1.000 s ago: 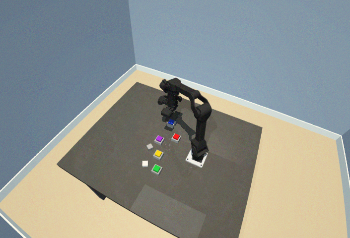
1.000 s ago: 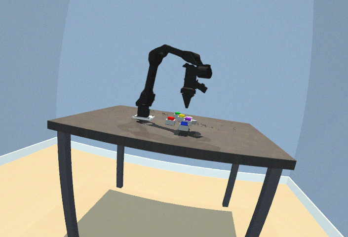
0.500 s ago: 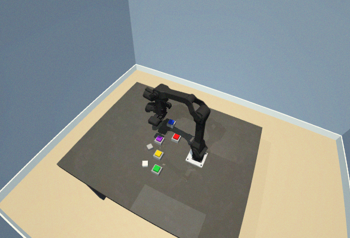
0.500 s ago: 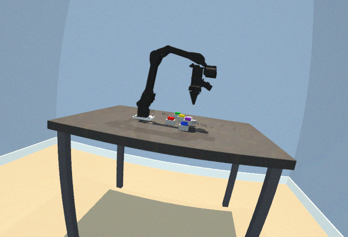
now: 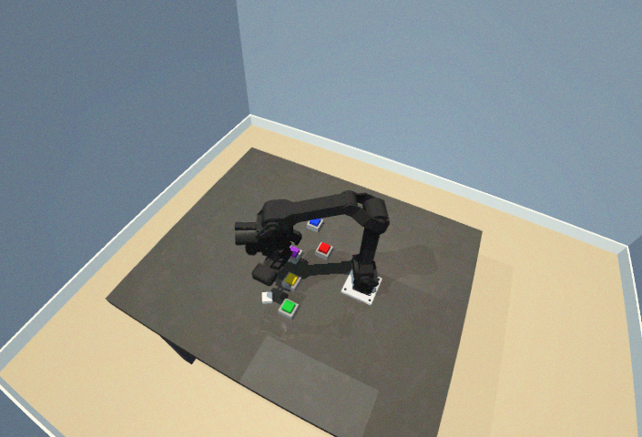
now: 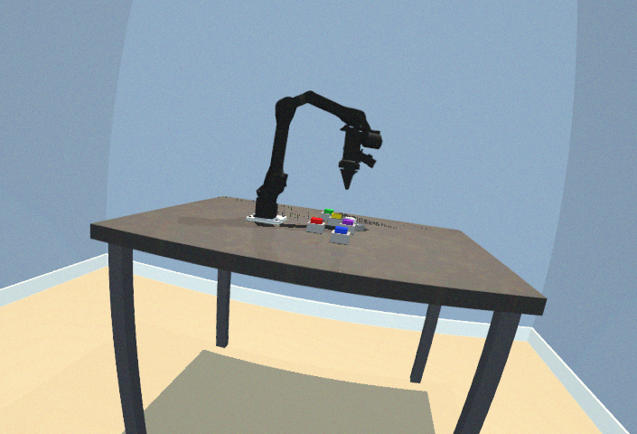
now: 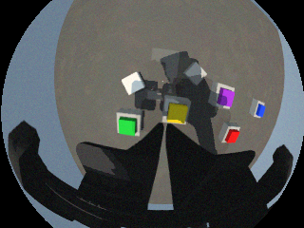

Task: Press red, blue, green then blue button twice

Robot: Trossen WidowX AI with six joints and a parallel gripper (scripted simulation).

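Right now the green button is 9 cm below my gripper tip, 6 cm to the left of it and 6 cm behind it. The rest, counted from my gripper tip: yellow button 9 cm below, 3 cm to the right, 2 cm behind; then grey block 11 cm below, 6 cm to the right, 5 cm ahead; then white block 11 cm below, 5 cm to the left, 3 cm ahead.
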